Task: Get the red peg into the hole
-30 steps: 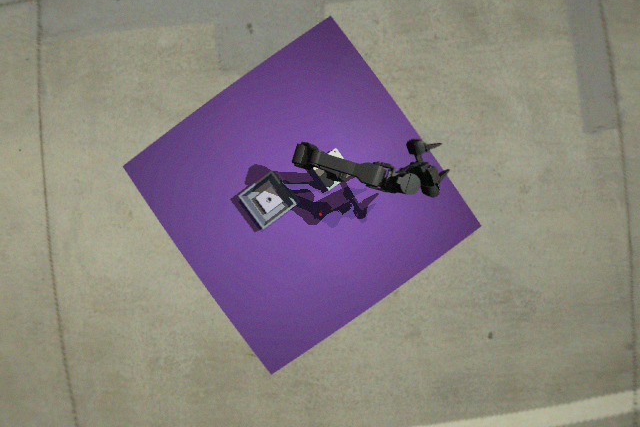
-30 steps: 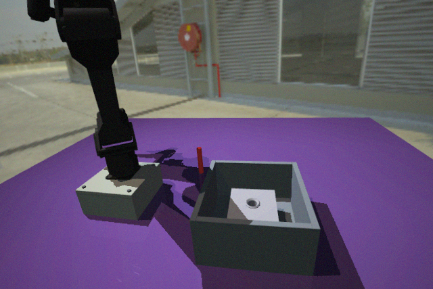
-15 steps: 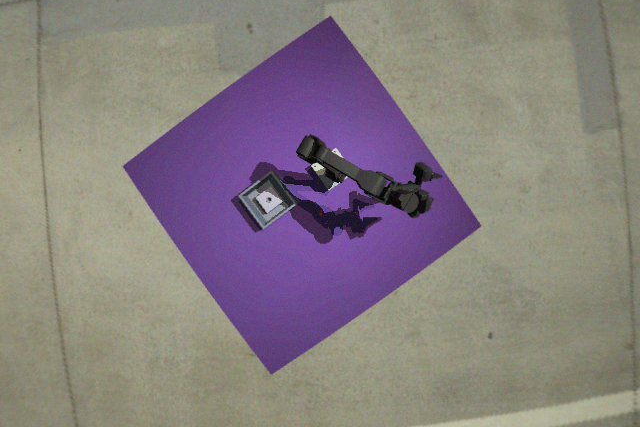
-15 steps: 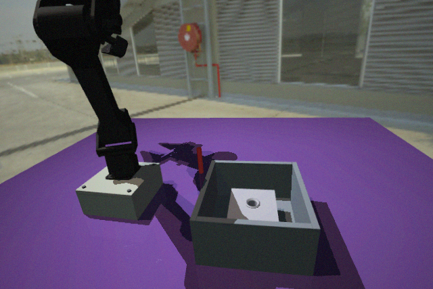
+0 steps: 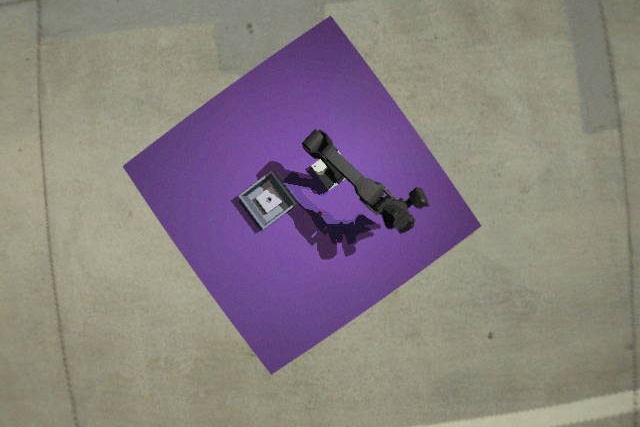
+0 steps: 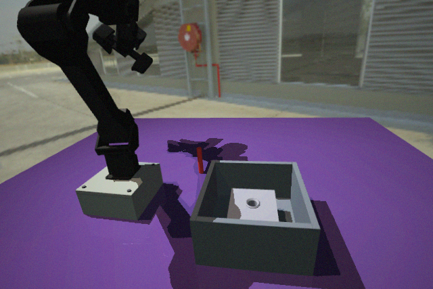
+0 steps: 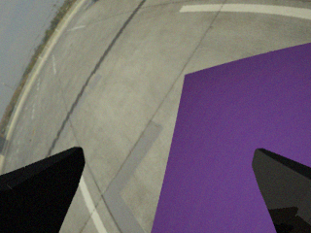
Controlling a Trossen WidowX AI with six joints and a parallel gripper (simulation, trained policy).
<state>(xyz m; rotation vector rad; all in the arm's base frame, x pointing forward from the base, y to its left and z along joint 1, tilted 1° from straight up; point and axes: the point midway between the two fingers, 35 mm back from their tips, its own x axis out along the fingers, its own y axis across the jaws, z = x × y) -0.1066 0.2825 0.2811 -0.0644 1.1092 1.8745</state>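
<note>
My gripper tip is 300 mm short of the red peg, 200 mm to the left of it and 280 mm above it. Round my gripper tip: grey box: 440 mm ahead, 400 mm to the right, 300 mm below.
</note>
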